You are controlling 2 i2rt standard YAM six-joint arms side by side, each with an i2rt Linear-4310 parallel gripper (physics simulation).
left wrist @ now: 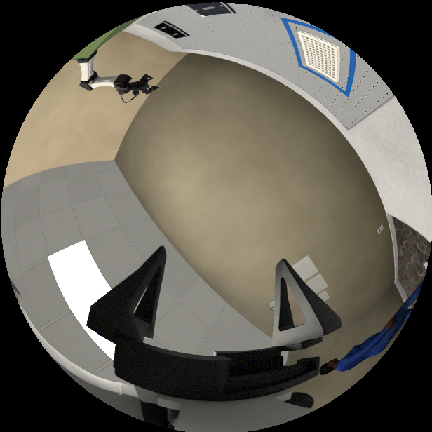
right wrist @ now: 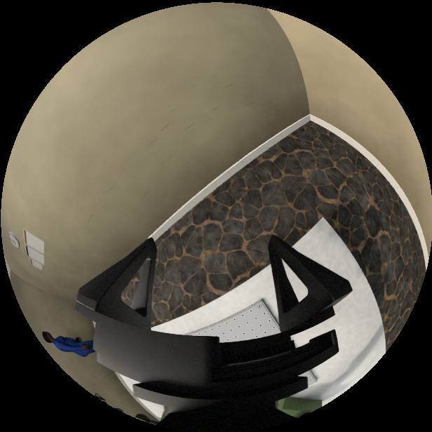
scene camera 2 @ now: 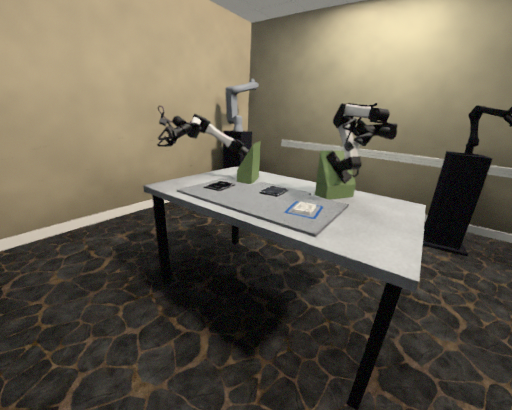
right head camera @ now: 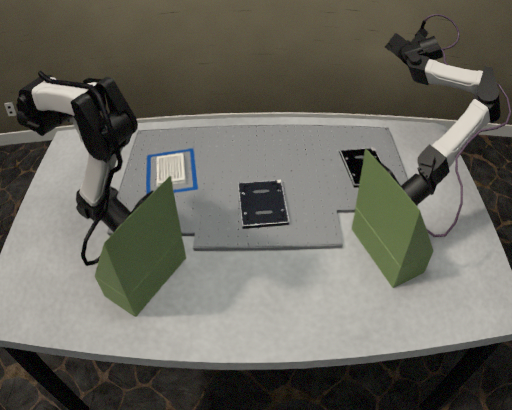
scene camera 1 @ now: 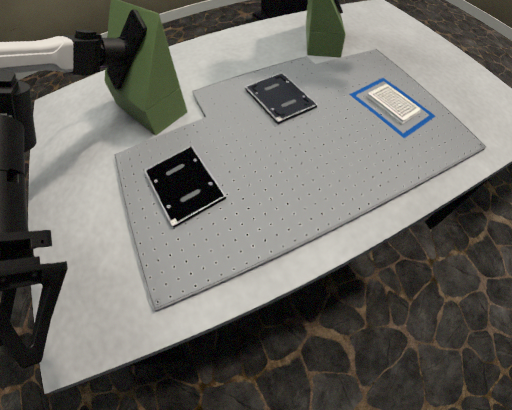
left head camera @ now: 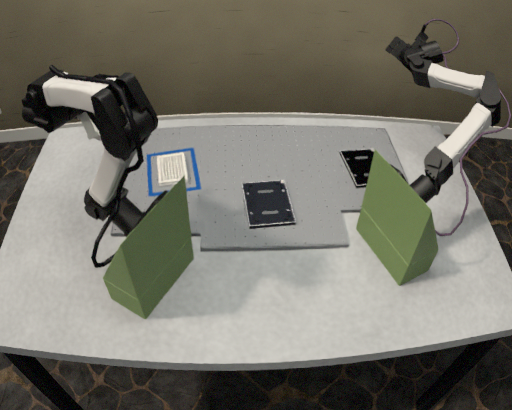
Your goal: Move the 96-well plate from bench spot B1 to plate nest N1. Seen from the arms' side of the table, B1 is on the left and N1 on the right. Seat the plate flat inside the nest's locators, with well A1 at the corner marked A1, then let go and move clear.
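Where they show: left gripper, between the fingertips: [scene camera 2: 348, 132]; right gripper, between the fingertips: [scene camera 2: 157, 142] [scene camera 1: 12, 354]; left arm's base, origin of its link: [scene camera 2: 338, 167]; right arm's base, origin of its link: [scene camera 1: 126, 52].
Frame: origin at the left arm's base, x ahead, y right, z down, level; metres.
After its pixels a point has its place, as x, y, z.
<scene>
The cream 96-well plate [left head camera: 171, 169] {0.368, -0.076, 0.154} [right head camera: 170, 168] {0.375, -0.076, 0.154} [scene camera 1: 395, 102] {0.381, -0.079, 0.154} [scene camera 2: 305, 208] {0.392, -0.095, 0.153} [left wrist: 319, 56] lies flat inside the blue outline [left head camera: 196, 170] {0.394, -0.006, 0.167} [scene camera 1: 406, 134] {0.485, -0.063, 0.167}, at the left in the head views. A black nest [left head camera: 354, 165] {0.523, 0.449, 0.155} [right head camera: 351, 167] {0.510, 0.444, 0.155} [scene camera 1: 182, 182] {0.533, 0.485, 0.155} lies at the right, partly hidden by a green block in the head views; another black nest [left head camera: 268, 202] {0.302, 0.226, 0.155} [right head camera: 262, 202] {0.301, 0.224, 0.155} [scene camera 1: 281, 96] {0.312, 0.221, 0.155} lies mid-board. Both are empty, each with one pale corner; labels are unreadable. My left gripper [left wrist: 224, 258] is open, empty, raised away from the plate. My right gripper [right wrist: 211, 242] is open, empty, raised beyond the right nest.
A grey perforated board [left head camera: 300, 150] {0.564, 0.275, 0.167} [scene camera 1: 280, 210] {0.631, 0.296, 0.167} bears the nests and outline on the pale table [left head camera: 260, 310] {-0.022, 0.274, 0.180}. Green wedge blocks [left head camera: 155, 250] [right head camera: 392, 225] stand near both arm bases. A person in blue [left wrist: 370, 345] [right wrist: 70, 345] shows at the edge of the wrist views.
</scene>
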